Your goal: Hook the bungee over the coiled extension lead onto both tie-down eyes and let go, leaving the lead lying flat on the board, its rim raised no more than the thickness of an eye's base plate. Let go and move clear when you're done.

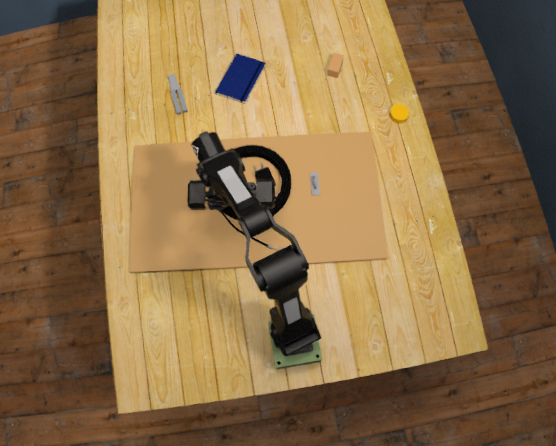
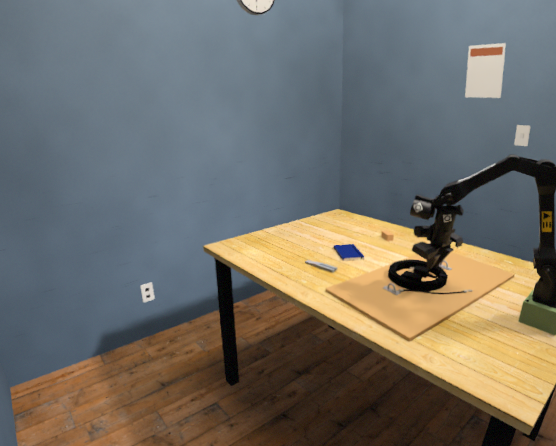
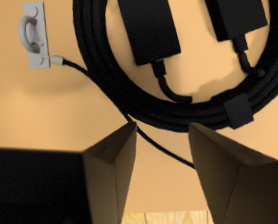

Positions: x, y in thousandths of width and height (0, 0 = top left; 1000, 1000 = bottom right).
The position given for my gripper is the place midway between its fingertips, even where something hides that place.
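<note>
My gripper shows in image 1, image 2 and image 3: that's my gripper (image 1: 424, 456), the gripper (image 2: 778, 600) and again the gripper (image 3: 585, 578). There's a black coiled extension lead (image 1: 483, 346) too, and you get the lead (image 2: 728, 629) and the lead (image 3: 549, 167) as well. And I can see a board (image 1: 620, 501), which is also the board (image 2: 737, 705) and the board (image 3: 218, 484).
</note>
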